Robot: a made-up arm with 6 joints. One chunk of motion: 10 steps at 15 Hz.
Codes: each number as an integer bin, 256 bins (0 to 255) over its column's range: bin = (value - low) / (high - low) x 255, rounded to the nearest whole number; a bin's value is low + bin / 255 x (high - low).
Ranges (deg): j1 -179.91..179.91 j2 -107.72..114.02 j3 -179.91..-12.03 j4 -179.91..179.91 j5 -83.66..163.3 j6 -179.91..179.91
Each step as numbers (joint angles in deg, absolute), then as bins.
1 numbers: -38.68 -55.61 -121.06 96.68 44.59 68.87
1 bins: 100 60 89 196 132 176
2 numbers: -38.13 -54.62 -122.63 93.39 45.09 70.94
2 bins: 100 61 87 194 133 178
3 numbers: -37.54 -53.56 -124.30 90.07 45.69 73.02
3 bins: 101 62 84 191 134 179
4 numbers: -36.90 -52.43 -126.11 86.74 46.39 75.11
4 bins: 101 64 82 189 134 181
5 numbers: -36.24 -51.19 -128.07 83.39 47.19 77.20
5 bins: 102 65 79 187 135 182
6 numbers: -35.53 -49.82 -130.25 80.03 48.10 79.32
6 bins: 102 67 75 184 136 184
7 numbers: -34.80 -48.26 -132.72 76.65 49.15 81.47
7 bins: 103 68 72 182 137 185
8 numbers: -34.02 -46.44 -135.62 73.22 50.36 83.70
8 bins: 103 70 67 179 138 187
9 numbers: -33.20 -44.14 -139.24 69.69 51.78 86.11
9 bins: 104 73 62 177 140 189
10 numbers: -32.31 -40.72 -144.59 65.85 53.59 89.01
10 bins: 105 77 54 174 142 191
